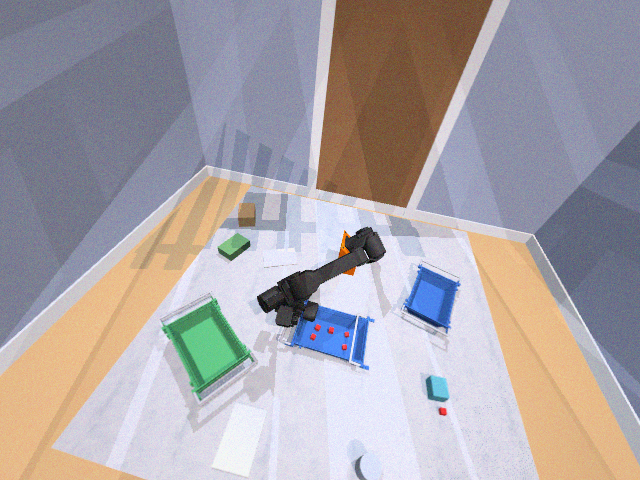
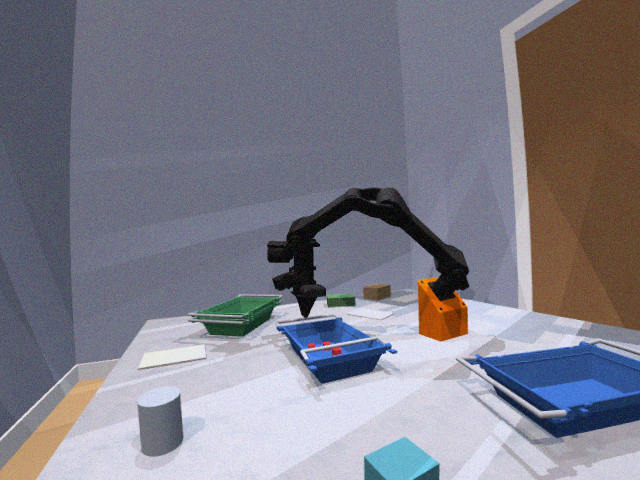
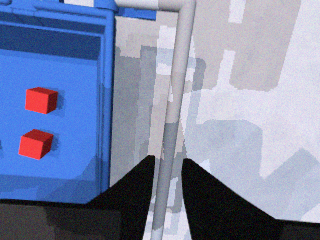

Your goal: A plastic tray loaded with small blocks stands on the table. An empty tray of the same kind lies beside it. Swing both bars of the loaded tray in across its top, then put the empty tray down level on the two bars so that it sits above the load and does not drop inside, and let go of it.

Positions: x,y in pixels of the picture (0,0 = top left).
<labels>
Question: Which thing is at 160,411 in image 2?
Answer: A grey cylinder.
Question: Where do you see a blue tray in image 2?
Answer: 569,390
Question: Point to a blue tray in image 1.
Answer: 432,297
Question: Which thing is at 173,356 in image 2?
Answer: A white sheet.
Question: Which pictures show my gripper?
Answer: Image 1, image 2 and image 3: all of them.
</labels>
